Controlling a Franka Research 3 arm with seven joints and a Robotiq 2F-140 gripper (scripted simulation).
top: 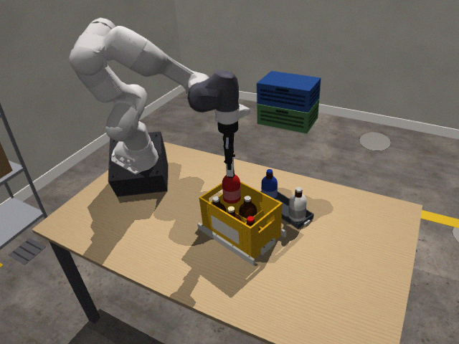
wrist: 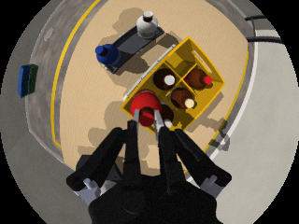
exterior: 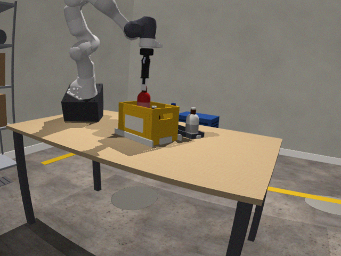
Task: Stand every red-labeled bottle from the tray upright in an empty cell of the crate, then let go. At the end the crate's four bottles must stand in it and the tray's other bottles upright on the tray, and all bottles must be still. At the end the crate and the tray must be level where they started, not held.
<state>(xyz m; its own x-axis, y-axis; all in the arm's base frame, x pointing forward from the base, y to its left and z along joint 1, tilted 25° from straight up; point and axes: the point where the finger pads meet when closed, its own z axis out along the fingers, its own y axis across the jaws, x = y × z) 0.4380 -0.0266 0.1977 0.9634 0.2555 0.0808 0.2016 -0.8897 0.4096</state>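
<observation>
My gripper is now 80 mm above the red-labeled bottle. Round my hand: blue-labeled bottle: 120 mm ahead, 170 mm to the left, 190 mm below; then white-labeled bottle: 270 mm ahead, 70 mm to the left, 190 mm below; then yellow crate: 60 mm ahead, 80 mm to the right, 190 mm below.
</observation>
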